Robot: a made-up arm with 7 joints.
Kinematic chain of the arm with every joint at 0, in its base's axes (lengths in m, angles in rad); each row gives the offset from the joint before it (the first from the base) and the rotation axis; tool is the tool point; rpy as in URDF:
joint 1: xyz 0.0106 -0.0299 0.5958 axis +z
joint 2: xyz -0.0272 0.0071 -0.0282 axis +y
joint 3: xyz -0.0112 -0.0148 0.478 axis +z
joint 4: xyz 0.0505 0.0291 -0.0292 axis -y
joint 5: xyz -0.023 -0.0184 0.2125 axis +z
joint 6: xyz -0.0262 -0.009 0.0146 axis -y
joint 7: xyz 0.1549 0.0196 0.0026 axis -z
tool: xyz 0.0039 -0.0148 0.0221 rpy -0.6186 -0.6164 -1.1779
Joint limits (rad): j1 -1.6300..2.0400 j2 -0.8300..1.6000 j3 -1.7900..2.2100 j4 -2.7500..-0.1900 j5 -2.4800..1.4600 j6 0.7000..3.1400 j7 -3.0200..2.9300
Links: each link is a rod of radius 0.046 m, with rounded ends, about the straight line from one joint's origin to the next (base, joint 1, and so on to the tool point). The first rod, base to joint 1, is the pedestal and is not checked.
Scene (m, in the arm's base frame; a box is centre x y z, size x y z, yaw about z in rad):
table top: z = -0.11
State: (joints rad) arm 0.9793 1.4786 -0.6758 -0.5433 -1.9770 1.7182 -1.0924
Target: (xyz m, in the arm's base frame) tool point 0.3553 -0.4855 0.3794
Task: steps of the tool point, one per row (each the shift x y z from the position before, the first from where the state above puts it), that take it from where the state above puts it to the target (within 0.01 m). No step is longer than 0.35 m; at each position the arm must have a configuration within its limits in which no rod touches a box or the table.
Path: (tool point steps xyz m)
1: 0.1481 -0.2800 -0.0479
2: 0.0112 -0.3115 -0.0170
3: -0.1225 -0.2702 0.0122
4: -0.2145 -0.1692 0.0354

